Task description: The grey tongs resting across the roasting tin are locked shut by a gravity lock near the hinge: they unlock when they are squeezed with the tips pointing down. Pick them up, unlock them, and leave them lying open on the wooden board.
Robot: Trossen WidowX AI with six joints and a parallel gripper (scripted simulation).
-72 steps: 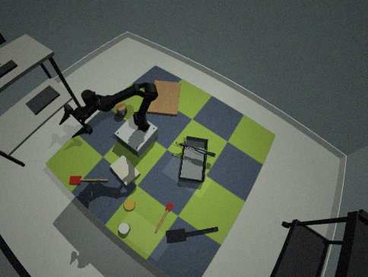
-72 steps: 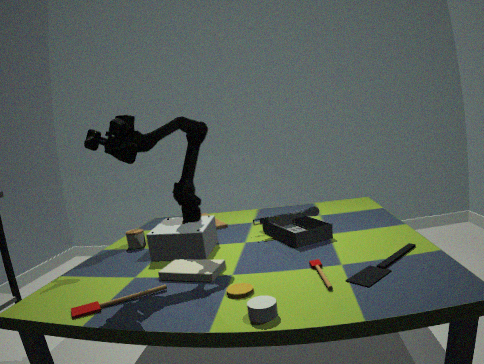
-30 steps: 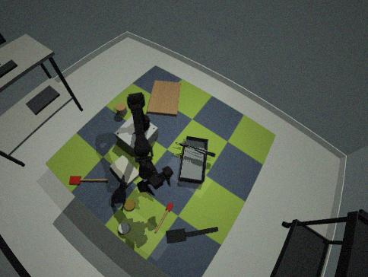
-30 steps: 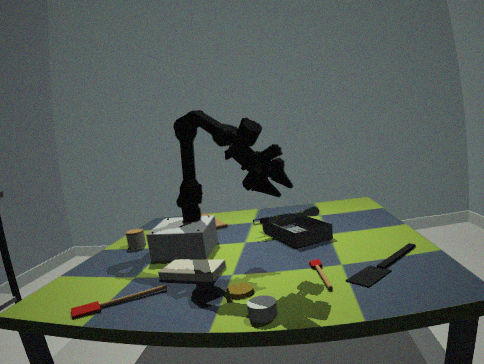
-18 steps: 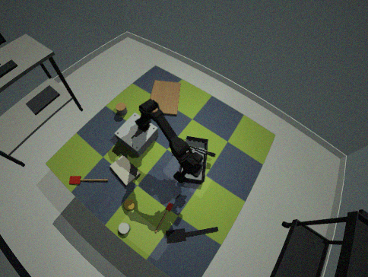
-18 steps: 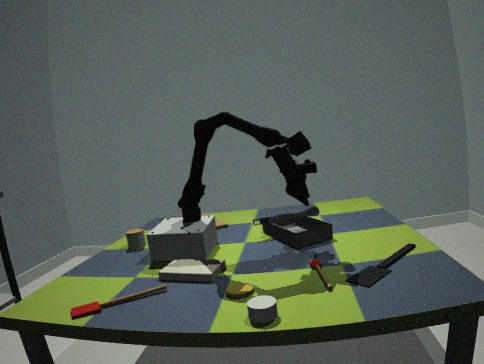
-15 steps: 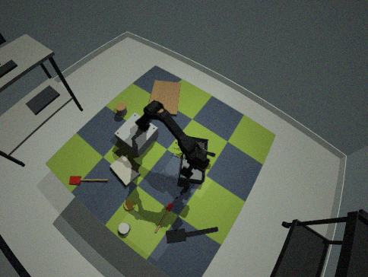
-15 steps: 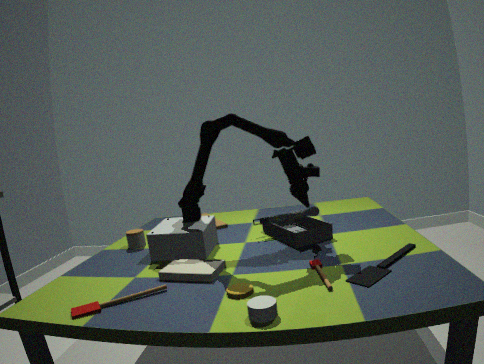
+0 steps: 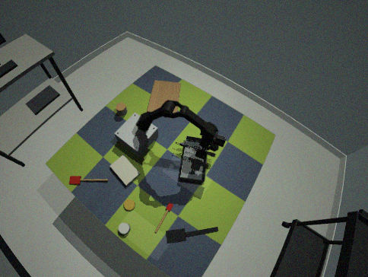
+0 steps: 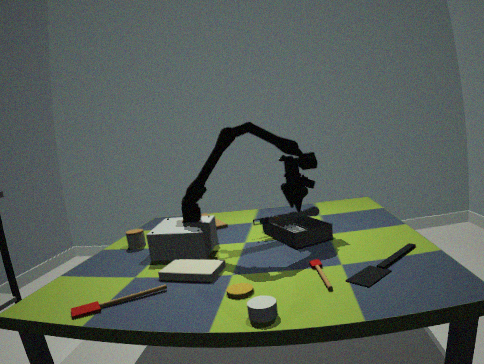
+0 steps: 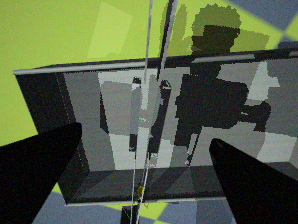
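The grey roasting tin is 6 cm to the right of my gripper tip, 6 cm below it and 1 cm behind it. The rest, counted from my gripper tip: white slab 37 cm to the right, 37 cm behind, 8 cm below; tan disc 54 cm to the right, 21 cm behind, 8 cm below; black spatula 50 cm to the right, 20 cm ahead, 9 cm below.
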